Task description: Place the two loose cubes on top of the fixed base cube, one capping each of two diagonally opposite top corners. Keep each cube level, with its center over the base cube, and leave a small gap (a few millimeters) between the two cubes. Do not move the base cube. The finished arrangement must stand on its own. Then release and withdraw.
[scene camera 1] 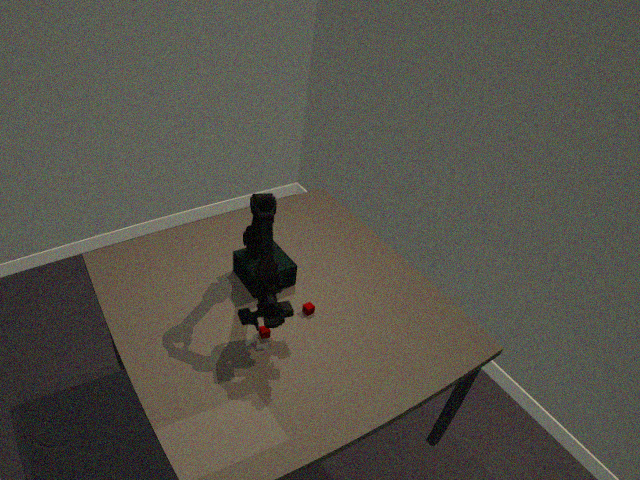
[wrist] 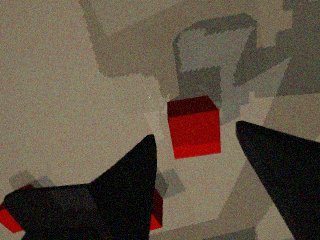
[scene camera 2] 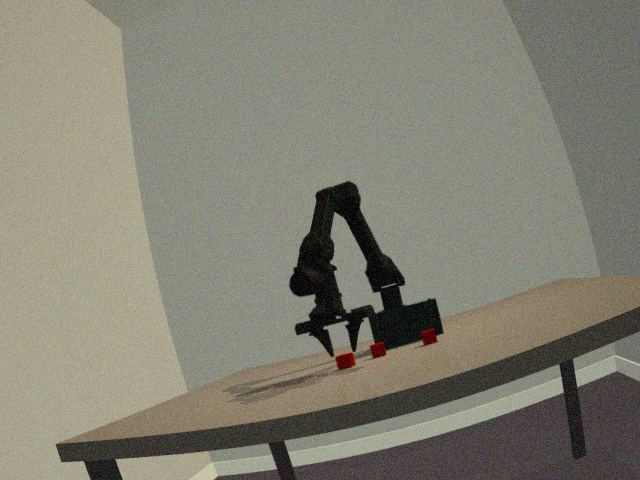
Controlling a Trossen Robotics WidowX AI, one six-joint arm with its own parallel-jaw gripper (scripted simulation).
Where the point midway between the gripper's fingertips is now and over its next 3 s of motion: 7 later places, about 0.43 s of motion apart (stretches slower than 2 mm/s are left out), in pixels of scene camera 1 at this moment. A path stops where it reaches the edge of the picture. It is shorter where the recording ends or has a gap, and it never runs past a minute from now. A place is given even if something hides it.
My gripper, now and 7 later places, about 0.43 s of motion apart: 265, 329; 264, 331; 265, 330; 265, 323; 265, 314; 269, 310; 279, 309; 288, 306
